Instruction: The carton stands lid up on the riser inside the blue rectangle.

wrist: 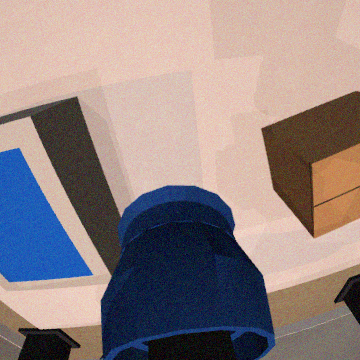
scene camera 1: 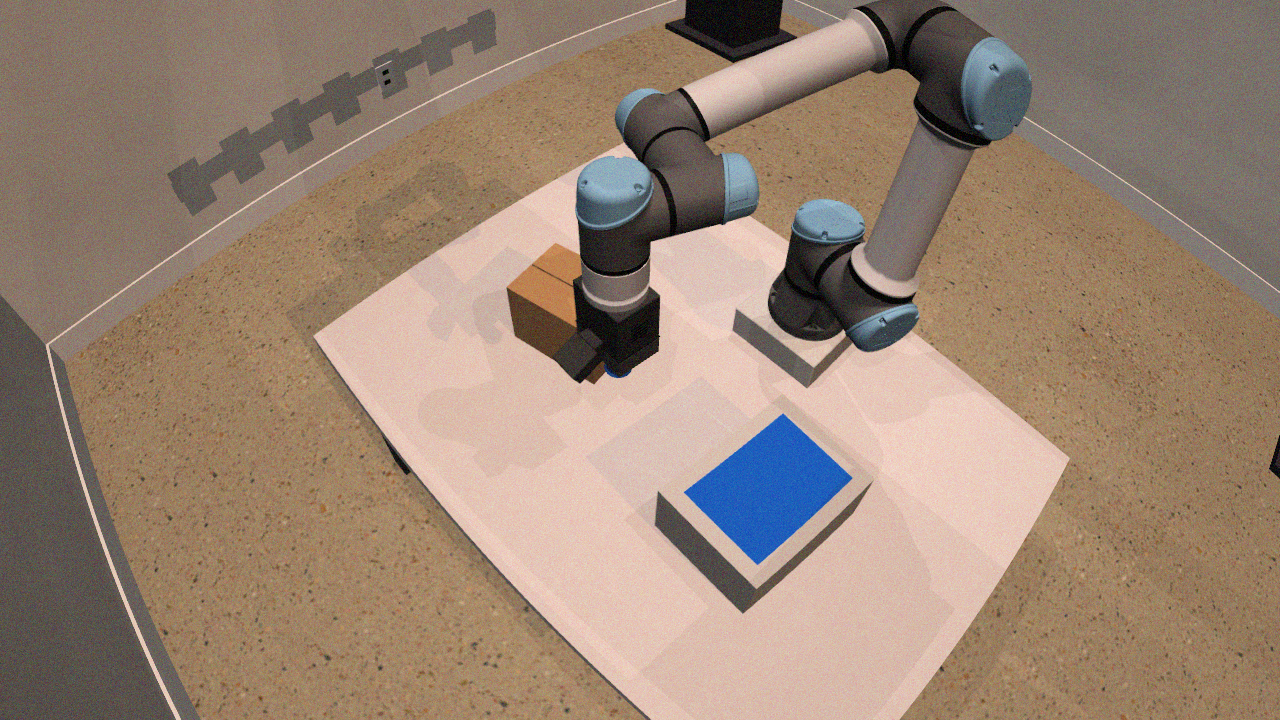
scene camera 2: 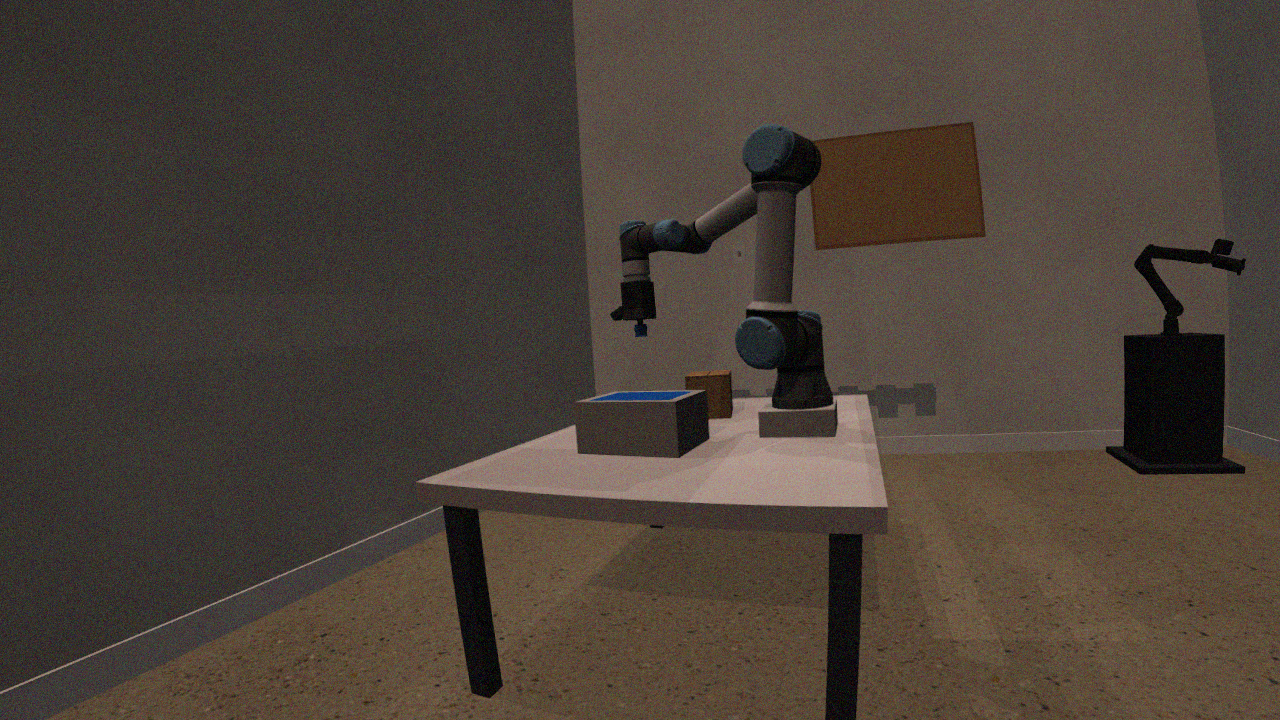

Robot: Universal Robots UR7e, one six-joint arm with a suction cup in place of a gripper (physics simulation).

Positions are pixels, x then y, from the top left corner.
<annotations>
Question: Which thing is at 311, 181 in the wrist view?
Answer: A brown carton.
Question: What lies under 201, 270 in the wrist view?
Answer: My suction cup.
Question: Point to a brown carton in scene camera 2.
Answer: At 718, 384
</annotations>
